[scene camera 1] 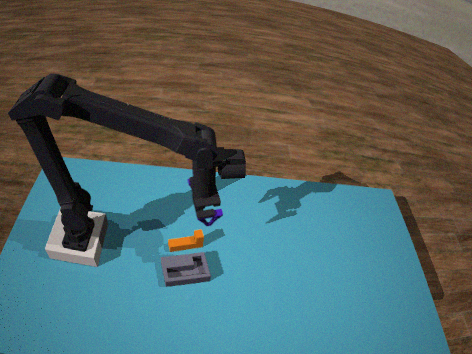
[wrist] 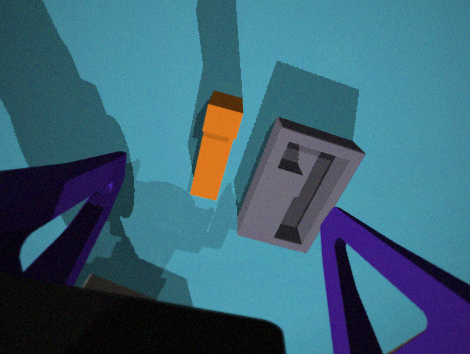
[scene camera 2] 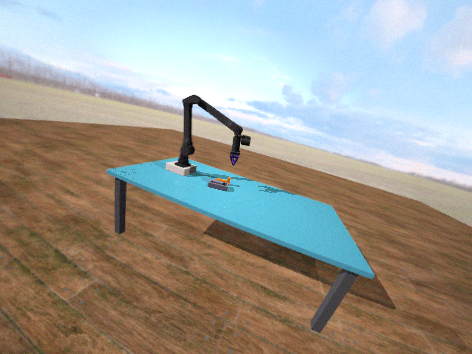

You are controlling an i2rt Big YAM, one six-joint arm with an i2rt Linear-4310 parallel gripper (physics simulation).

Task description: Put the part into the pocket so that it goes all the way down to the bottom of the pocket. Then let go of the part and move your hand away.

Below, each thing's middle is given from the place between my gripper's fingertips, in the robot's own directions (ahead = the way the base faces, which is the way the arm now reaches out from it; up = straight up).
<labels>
The orange L-shaped part [wrist: 224,113] is 150 mm below my hand, 50 mm behind it and 10 mm to the right of it. Round my hand: grey pocket block [scene camera 1: 192,268]: 160 mm below, 110 mm to the right, 40 mm behind.
</labels>
